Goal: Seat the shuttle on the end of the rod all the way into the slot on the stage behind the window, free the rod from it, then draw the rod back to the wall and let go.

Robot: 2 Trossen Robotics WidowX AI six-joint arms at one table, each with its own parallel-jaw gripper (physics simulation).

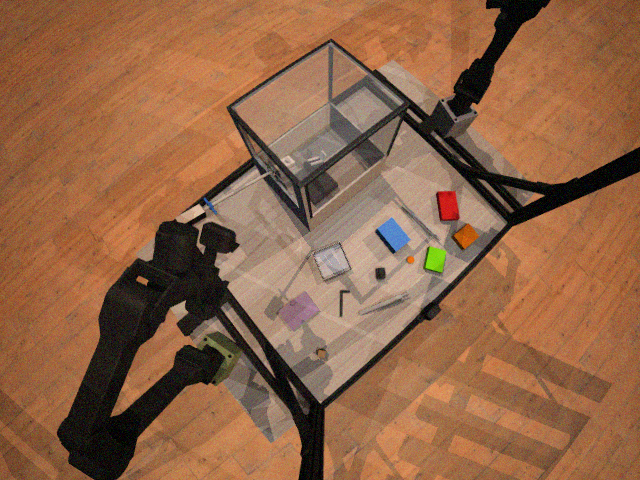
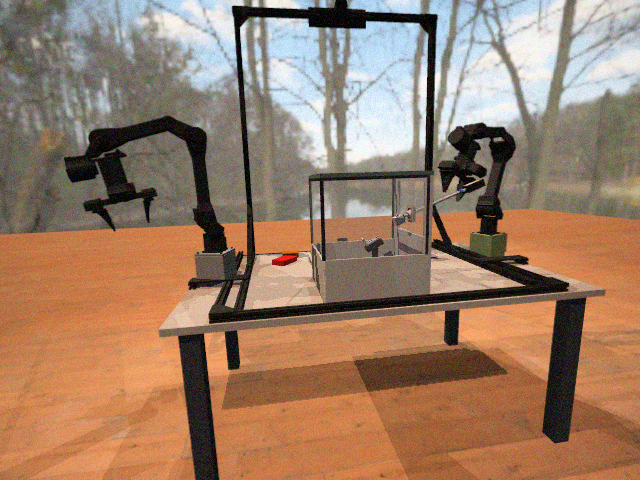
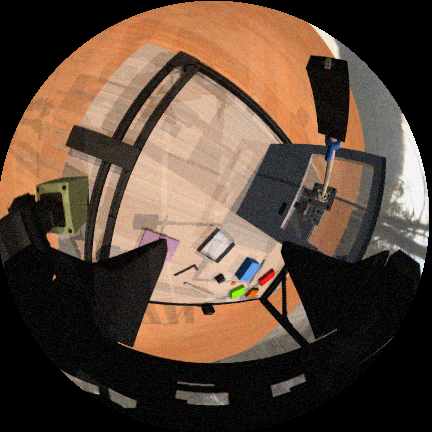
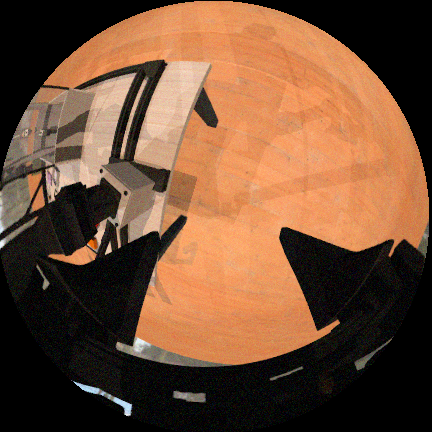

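Seen in the pictures: left gripper, fingertip midpoint: (image 1: 232, 263) (image 3: 226, 246); right gripper, fingertip midpoint: (image 2: 132, 227) (image 3: 335, 257) (image 4: 221, 235); left arm's base at its link origin: (image 1: 210, 360) (image 2: 488, 233) (image 3: 51, 209); right arm's base at its link origin: (image 1: 459, 106) (image 2: 215, 250) (image 4: 107, 197).
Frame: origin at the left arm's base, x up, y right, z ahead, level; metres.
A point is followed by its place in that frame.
The rod (image 1: 242, 186) @(x 0.162, y -0.113, z 0.426 m) (image 2: 443, 197) @(x 0.169, y -0.122, z 0.405 m) (image 3: 328, 172) @(x 0.168, y -0.116, z 0.402 m) runs through the window wall of the glass case (image 1: 268, 188) @(x -0.083, y -0.156, z 0.525 m); its handle (image 1: 190, 212) @(x 0.215, y -0.152, z 0.310 m) (image 3: 328, 97) and blue collar (image 1: 210, 205) @(x 0.195, y -0.134, z 0.347 m) (image 2: 461, 190) @(x 0.192, y -0.142, z 0.349 m) (image 3: 333, 145) @(x 0.191, y -0.131, z 0.342 m) are outside. A small pale piece (image 2: 398, 220) @(x 0.107, y -0.085, z 0.556 m), seemingly the shuttle, is at the rod's inner end. A dark tilted block (image 2: 373, 244), perhaps the stage, is lower inside; the slot cannot be made out. My left gripper (image 2: 452, 193) @(x 0.164, y -0.029, z 0.266 m) (image 3: 226, 246) @(x 0.164, y -0.029, z 0.266 m) is open and empty near the handle, which lies outside its fingers. My right gripper (image 2: 130, 225) @(x 0.117, y 0.258, z 1.290 m) (image 4: 221, 235) @(x 0.117, y 0.258, z 1.290 m) is open and empty, beyond the table.
A framed tray (image 1: 331, 260) @(x -0.095, y 0.138, z 0.416 m), purple sheet (image 1: 298, 311) @(x -0.087, y 0.131, z 0.232 m), blue block (image 1: 393, 235) @(x -0.057, y 0.265, z 0.570 m), red block (image 1: 447, 205) @(x -0.076, y 0.378, z 0.758 m), green block (image 1: 435, 259) @(x -0.077, y 0.417, z 0.576 m), orange block (image 1: 466, 236) @(x -0.076, y 0.476, z 0.695 m), hex key (image 1: 341, 303) @(x -0.091, y 0.230, z 0.317 m) and tweezers (image 1: 383, 304) @(x -0.077, y 0.338, z 0.376 m) lie on the table. Black frame rails (image 2: 361, 306) @(x -0.089, y -0.198, z 0.775 m) edge it.
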